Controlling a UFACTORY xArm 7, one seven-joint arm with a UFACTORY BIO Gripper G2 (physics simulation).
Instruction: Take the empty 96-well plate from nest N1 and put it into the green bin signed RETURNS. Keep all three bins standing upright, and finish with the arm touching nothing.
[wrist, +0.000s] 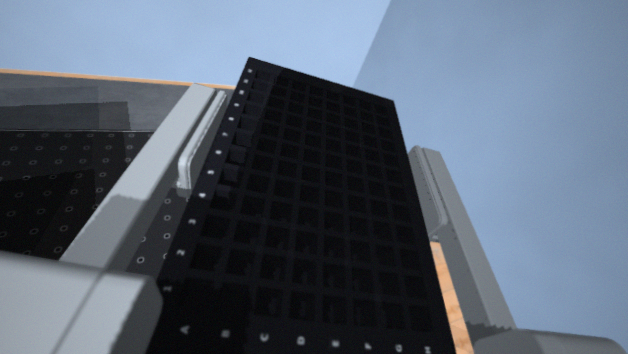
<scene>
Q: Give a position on a black 96-well plate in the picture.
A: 304, 223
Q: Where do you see my gripper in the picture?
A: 321, 133
</scene>
